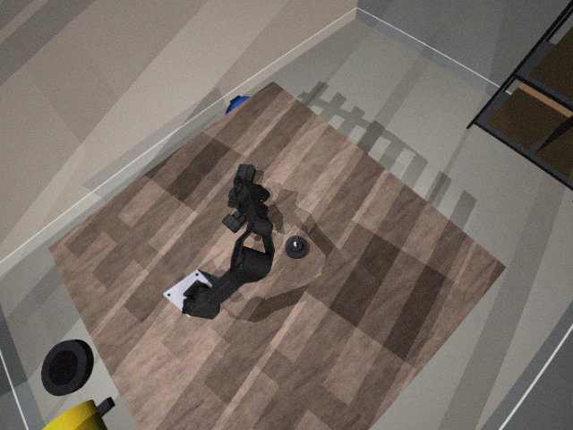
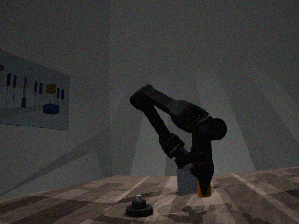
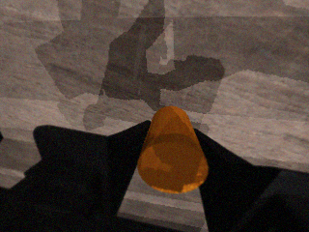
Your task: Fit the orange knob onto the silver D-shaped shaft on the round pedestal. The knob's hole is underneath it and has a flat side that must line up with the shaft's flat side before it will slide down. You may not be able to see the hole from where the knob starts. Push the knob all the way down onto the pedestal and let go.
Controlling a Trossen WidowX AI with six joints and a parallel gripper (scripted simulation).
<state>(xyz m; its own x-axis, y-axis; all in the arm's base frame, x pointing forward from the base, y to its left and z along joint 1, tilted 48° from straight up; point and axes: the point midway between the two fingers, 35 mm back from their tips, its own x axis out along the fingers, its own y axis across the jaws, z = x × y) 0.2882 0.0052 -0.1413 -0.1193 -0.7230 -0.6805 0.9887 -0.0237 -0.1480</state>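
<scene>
My gripper tip is now 20 cm to the left of the round black pedestal, 4 cm short of it and 3 cm above it. Round my gripper tip: orange knob: 3 cm above.
</scene>
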